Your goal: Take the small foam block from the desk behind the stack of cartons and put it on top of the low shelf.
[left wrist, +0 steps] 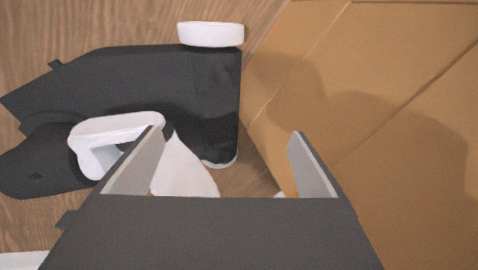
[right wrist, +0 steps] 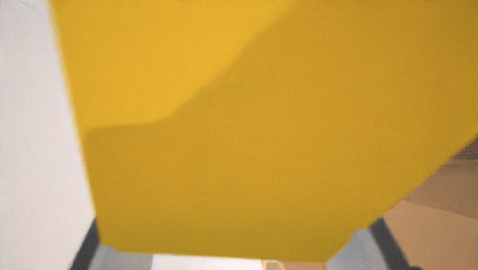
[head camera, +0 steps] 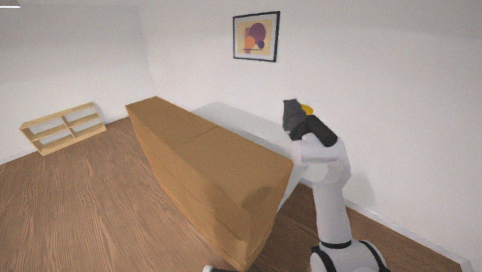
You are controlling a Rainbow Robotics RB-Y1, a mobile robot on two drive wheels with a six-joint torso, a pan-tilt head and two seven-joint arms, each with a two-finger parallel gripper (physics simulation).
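Frame: origin at the robot's base, x ahead, y right, z down, level; centimetres.
Where they show: left gripper, fingertip midpoint: (left wrist: 227,137); right gripper, fingertip midpoint: (head camera: 285,109).
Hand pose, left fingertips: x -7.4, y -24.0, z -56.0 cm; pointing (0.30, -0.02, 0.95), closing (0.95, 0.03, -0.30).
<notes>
After its pixels a point has its place.
A yellow foam block (head camera: 307,109) {x 38.0, y 19.6, z -127.6 cm} (right wrist: 240,150) is in my right gripper (head camera: 296,114) (right wrist: 235,237), which is shut on it and holds it raised, to the right of the carton stack in the head view. The block fills most of the right wrist view and hides what is beyond it. My left gripper (left wrist: 227,137) {x -7.4, y -24.0, z -56.0 cm} is open, with no object between its fingers. The tall brown carton stack (head camera: 200,150) {x 34.0, y -22.4, z -108.0 cm} (left wrist: 380,65) {x 25.6, y -25.5, z -45.5 cm} stands in the middle of the head view. The white desk (head camera: 225,114) {x 145.5, y -33.8, z -72.0 cm} shows partly behind it. The low pale wooden shelf (head camera: 68,127) {x 152.5, y -358.8, z -34.5 cm} stands at the far left.
A framed picture (head camera: 256,37) {x 154.0, y -0.7, z -155.8 cm} hangs on the wall behind the desk. Wood floor (head camera: 90,200) {x 45.9, y -192.7, z -0.1 cm} lies between the carton stack and the low shelf. In the left wrist view, the robot's dark base (left wrist: 150,75) {x -19.4, y -17.0, z -16.9 cm} is beside the cartons, with a narrow strip of floor between them.
</notes>
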